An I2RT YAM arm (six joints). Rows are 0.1 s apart.
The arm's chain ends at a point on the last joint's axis. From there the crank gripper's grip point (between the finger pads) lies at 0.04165 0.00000 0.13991 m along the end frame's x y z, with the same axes.
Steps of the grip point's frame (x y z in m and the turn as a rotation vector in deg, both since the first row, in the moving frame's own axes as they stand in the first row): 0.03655, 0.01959, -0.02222, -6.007, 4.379, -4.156; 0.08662, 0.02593, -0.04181, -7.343, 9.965, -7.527; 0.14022, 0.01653, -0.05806, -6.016, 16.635, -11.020; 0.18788, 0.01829, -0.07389, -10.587, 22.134, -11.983; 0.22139, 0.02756, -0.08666, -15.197, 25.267, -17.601
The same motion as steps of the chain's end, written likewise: 0.02560, 0.00854, -0.01803, -6.007, 4.379, -4.156; 0.06236, 0.01565, -0.03174, -7.343, 9.965, -7.527; 0.10159, 0.01449, -0.04005, -6.016, 16.635, -11.020; 0.13714, 0.00879, -0.04660, -10.587, 22.134, -11.983; 0.16362, 0.01624, -0.05304, -15.197, 25.267, -17.601
